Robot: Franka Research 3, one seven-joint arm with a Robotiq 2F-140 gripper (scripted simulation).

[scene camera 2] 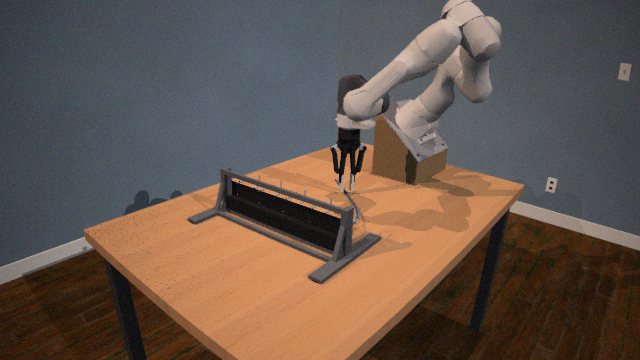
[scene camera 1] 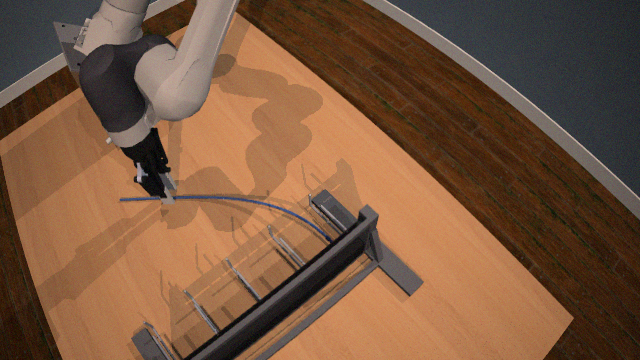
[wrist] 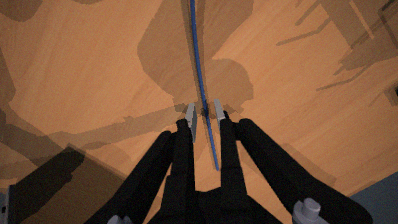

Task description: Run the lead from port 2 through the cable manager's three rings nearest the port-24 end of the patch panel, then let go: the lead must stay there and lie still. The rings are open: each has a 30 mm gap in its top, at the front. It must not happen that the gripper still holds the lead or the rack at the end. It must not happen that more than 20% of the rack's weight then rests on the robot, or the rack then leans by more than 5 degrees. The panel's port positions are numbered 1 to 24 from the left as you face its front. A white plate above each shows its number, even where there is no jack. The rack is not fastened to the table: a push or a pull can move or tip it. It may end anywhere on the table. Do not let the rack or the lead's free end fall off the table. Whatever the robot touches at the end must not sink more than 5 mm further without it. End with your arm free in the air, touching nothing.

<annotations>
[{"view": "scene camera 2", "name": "my gripper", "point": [346, 190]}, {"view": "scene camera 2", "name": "rack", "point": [320, 230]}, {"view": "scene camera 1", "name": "my gripper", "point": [170, 195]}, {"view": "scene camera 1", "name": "rack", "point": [366, 239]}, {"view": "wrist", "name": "my gripper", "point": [205, 108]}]
</annotations>
